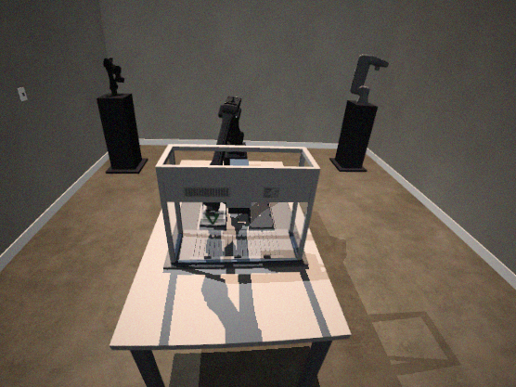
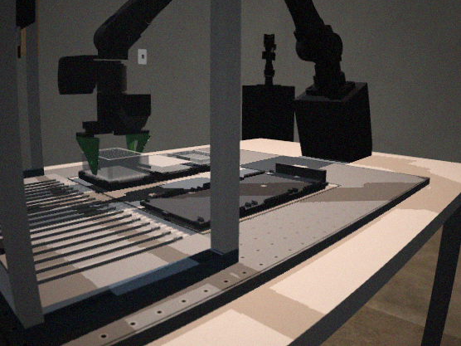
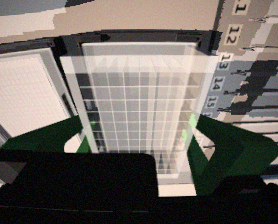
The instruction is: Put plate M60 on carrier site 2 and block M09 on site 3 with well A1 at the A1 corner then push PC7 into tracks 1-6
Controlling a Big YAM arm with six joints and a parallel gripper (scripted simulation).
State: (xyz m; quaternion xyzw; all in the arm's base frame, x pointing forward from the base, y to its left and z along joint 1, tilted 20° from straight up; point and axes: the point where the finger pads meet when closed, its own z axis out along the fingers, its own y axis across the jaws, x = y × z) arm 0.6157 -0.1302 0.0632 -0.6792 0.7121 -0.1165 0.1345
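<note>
Now: the deep-well block M09 right at my hand. The rest, counted from my hand: carrier PC7: 26 cm to the left, 9 cm behind, 1 cm below; nest S3: 2 cm below; grey frame post: 40 cm to the left, 22 cm above, 11 cm ahead.
</note>
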